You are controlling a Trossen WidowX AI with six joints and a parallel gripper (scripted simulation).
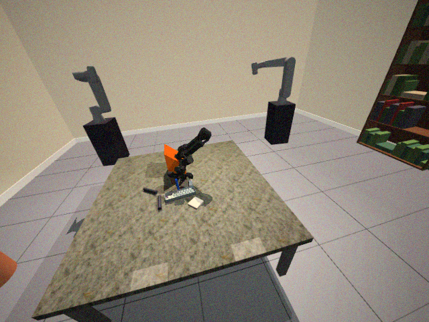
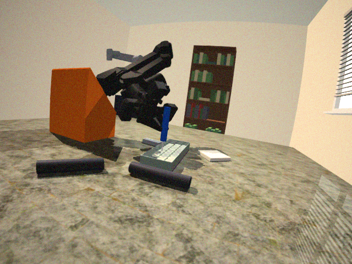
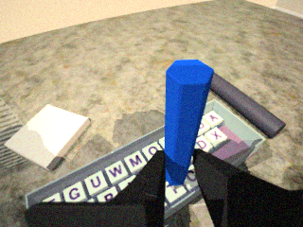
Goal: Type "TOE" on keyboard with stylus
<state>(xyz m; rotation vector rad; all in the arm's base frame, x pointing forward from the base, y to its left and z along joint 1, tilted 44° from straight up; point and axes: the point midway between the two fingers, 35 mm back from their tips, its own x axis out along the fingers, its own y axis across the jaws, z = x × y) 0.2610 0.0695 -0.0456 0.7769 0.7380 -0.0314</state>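
My gripper tip is now 12 cm to the right of the white pad, 12 cm short of it and 7 cm above it. Also, from my gripper tip: stylus 2 cm below; grey slab 9 cm behind, 8 cm to the left, 7 cm below.
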